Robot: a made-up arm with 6 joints.
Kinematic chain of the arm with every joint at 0, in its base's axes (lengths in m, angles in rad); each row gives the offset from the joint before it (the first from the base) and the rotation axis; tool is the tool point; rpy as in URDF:
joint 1: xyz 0 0 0.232 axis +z
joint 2: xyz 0 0 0 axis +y
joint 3: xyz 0.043 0 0.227 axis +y
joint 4: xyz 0.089 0 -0.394 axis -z
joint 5: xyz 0 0 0 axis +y
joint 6: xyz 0.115 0 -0.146 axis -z
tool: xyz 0 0 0 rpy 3.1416 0 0
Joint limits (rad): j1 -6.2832..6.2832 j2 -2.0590..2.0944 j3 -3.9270..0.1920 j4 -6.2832..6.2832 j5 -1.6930..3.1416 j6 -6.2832..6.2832
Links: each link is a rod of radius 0.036 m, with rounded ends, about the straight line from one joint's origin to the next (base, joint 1, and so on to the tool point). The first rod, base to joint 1, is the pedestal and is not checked.
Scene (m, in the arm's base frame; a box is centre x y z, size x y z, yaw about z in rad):
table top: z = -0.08
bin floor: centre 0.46 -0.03 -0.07 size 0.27 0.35 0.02 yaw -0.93
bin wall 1: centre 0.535 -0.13 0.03 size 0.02 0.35 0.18 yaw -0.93
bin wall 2: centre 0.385 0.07 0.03 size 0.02 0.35 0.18 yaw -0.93
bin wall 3: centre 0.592 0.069 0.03 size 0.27 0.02 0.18 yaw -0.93
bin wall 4: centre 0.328 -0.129 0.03 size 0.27 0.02 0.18 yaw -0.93
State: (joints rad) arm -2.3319 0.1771 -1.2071 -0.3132 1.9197 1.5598
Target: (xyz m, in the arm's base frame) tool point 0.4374 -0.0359 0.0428
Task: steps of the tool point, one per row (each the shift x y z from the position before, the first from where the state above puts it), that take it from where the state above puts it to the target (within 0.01 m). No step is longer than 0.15 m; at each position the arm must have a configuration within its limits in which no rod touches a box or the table.
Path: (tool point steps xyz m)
1: 0.1107 -0.0933 0.0105
2: 0.1352 -0.0527 0.0121
3: 0.1452 -0.0058 0.0139
4: 0.1396 0.0420 0.0158
5: 0.1185 0.0856 0.0177
6: 0.0839 0.1202 0.0199
7: 0.0398 0.1414 0.0219
8: 0.0127 -0.0025 -0.1074
9: -0.0127 0.0025 -0.1090

